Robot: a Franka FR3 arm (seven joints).
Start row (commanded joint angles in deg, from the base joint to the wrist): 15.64, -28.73, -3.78, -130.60, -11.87, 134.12, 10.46
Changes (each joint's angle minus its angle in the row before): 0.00, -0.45, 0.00, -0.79, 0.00, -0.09, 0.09; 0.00, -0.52, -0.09, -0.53, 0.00, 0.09, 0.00; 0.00, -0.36, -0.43, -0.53, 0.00, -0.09, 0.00; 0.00, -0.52, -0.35, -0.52, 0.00, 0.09, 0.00; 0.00, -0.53, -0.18, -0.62, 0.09, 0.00, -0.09; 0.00, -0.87, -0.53, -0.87, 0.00, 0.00, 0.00; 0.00, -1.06, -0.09, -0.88, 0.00, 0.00, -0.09; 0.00, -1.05, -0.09, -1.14, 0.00, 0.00, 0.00
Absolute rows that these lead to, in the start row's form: 15.64, -29.18, -3.78, -131.39, -11.87, 134.03, 10.55; 15.64, -29.70, -3.87, -131.92, -11.87, 134.12, 10.55; 15.64, -30.06, -4.30, -132.45, -11.87, 134.03, 10.55; 15.64, -30.58, -4.65, -132.97, -11.87, 134.12, 10.55; 15.64, -31.11, -4.83, -133.59, -11.78, 134.12, 10.46; 15.64, -31.98, -5.36, -134.46, -11.78, 134.12, 10.46; 15.64, -33.04, -5.45, -135.34, -11.78, 134.12, 10.37; 15.64, -34.09, -5.54, -136.48, -11.78, 134.12, 10.37
